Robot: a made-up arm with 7 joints.
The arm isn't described. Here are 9 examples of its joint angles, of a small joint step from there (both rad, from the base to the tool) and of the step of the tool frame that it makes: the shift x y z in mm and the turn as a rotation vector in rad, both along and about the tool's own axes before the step.
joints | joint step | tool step
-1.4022 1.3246 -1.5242 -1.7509 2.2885 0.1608 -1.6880 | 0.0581 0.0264 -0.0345 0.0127 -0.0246 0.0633 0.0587 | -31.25 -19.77 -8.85 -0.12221 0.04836 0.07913
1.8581 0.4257 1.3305 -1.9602 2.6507 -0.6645 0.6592 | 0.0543 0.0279 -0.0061 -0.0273 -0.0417 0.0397 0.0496 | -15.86 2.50 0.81 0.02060 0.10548 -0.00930
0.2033 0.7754 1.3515 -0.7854 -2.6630 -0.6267 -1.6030 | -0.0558 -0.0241 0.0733 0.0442 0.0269 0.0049 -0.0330 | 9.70 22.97 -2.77 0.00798 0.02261 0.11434
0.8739 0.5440 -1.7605 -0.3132 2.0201 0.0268 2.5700 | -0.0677 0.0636 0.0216 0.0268 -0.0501 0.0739 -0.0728 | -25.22 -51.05 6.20 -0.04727 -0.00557 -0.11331
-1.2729 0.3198 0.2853 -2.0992 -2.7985 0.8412 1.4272 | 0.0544 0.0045 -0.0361 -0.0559 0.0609 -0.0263 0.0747 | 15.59 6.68 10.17 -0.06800 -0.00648 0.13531
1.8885 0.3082 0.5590 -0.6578 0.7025 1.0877 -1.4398 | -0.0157 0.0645 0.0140 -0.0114 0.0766 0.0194 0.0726 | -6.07 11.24 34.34 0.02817 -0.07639 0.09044
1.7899 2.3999 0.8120 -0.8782 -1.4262 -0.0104 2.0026 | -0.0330 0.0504 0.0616 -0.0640 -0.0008 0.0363 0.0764 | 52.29 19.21 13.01 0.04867 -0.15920 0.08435
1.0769 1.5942 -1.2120 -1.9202 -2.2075 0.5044 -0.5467 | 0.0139 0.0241 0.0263 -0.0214 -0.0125 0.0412 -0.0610 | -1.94 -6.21 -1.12 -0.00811 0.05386 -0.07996
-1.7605 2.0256 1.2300 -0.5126 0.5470 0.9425 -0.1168 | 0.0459 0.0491 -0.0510 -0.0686 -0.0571 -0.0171 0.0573 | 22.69 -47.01 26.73 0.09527 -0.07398 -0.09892
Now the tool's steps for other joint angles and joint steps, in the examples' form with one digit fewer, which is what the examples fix.
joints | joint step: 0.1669 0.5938 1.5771 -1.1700 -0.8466 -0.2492 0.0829 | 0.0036 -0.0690 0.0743 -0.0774 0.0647 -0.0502 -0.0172
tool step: -22.9 16.6 12.0 0.0642 -0.0154 0.0621
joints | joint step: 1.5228 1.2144 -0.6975 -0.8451 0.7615 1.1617 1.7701 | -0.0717 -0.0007 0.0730 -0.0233 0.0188 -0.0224 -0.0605
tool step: 11.0 -20.7 50.2 -0.1374 0.0756 -0.0072
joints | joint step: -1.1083 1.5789 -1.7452 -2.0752 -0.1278 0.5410 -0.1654 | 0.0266 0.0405 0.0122 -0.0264 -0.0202 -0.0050 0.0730
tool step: -3.2 -5.3 0.3 -0.0195 -0.0049 0.0671
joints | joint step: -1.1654 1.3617 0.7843 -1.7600 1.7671 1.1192 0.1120 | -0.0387 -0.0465 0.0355 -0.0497 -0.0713 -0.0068 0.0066
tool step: -3.3 -20.0 20.5 0.0216 -0.0700 -0.0572
